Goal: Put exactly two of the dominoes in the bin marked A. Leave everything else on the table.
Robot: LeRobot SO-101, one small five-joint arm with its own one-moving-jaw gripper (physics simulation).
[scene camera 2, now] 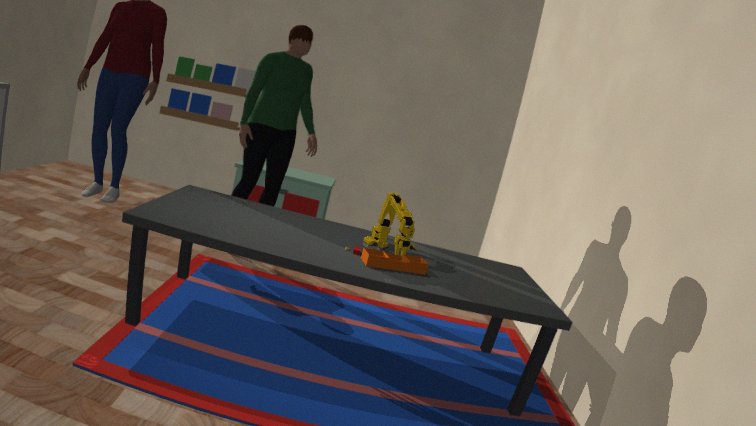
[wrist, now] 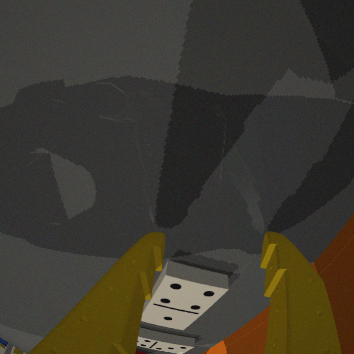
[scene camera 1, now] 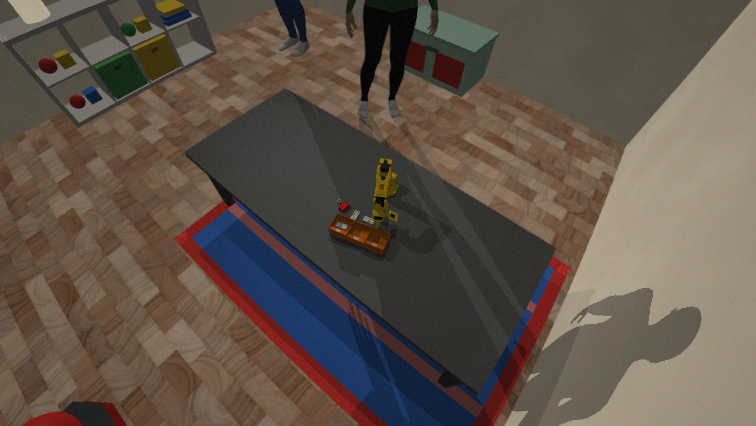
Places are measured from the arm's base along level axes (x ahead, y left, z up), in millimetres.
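Where they show: hand, its tool point: [wrist: 163, 246] [scene camera 1: 378, 220]; arm's base, origin of its link: [scene camera 2: 375, 244].
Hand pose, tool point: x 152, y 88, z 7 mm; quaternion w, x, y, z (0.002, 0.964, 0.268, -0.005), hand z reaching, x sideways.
Note:
Each offset is from my tool point to the top centre of the thing. Level surfaces: height alone.
The orange bin tray {dx +114, dy -16, dz +39 mm} [scene camera 1: 347, 237] [scene camera 2: 394, 263] [wrist: 340, 260] has three compartments in a row; its letters are too small to read. White domino material {dx +127, dy -107, dz +7 mm} [scene camera 1: 341, 225] lies in the left compartment in scene camera 1; how many pieces cannot be told. A white domino {dx +26, dy -35, dz +0 mm} [scene camera 1: 368, 219] [wrist: 185, 300] lies flat on the table behind the tray. Another domino {dx +46, dy -100, dz +0 mm} [scene camera 1: 354, 214] [wrist: 165, 345] lies beyond it, farther left in scene camera 1. My gripper [scene camera 1: 377, 223] [scene camera 2: 400, 252] [wrist: 214, 236] is open and low beside the tray. The nearer domino shows between its jaws, closer to the left jaw, not pressed by both.
A red block {dx +43, dy -168, dz +10 mm} [scene camera 1: 344, 206] [scene camera 2: 357, 250] and a small yellowish piece {dx +33, dy -208, dz +1 mm} [scene camera 1: 339, 201] [scene camera 2: 347, 248] lie on the dark table {dz -7 mm} [scene camera 1: 253, 137] [scene camera 2: 211, 224], left of the dominoes. The tray's wall runs close beside the right jaw in the wrist view.

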